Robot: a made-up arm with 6 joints.
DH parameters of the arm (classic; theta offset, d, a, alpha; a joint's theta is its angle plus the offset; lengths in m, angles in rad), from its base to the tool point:
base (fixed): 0.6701 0 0.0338 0
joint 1: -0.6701 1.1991 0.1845 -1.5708
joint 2: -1.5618 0 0.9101 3.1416
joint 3: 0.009 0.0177 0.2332 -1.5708
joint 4: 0 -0.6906 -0.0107 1.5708
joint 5: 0 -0.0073 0.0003 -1.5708
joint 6: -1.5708 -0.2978 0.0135 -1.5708
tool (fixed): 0 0.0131 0 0
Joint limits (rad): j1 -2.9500..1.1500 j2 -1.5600..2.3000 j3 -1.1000..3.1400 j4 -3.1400..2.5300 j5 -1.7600..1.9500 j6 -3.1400..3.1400
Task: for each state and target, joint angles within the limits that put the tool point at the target. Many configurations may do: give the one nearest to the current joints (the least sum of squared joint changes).
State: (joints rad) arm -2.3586 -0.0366 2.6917 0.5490 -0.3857 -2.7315
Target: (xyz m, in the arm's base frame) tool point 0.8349 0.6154 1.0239
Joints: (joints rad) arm -2.5167 -0.7610 3.1400 0.5324 0.0677 -2.7310
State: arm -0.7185 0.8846 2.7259 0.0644 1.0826 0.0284
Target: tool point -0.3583 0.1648 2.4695
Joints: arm -0.4675 0.3212 2.5329 -0.0907 0.9246 0.0129
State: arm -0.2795 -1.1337 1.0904 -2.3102 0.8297 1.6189
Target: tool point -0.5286 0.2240 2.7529
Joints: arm -0.6370 -0.7557 0.8694 -2.4521 0.7856 1.6119
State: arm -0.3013 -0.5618 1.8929 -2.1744 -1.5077 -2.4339
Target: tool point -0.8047 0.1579 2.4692
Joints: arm 0.0985 -0.3213 1.7551 -2.2446 -1.4725 -2.4382
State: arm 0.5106 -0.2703 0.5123 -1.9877 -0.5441 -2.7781
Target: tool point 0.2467 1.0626 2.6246
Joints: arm 1.1500 0.1016 0.3668 -1.7987 -0.8861 -2.7579
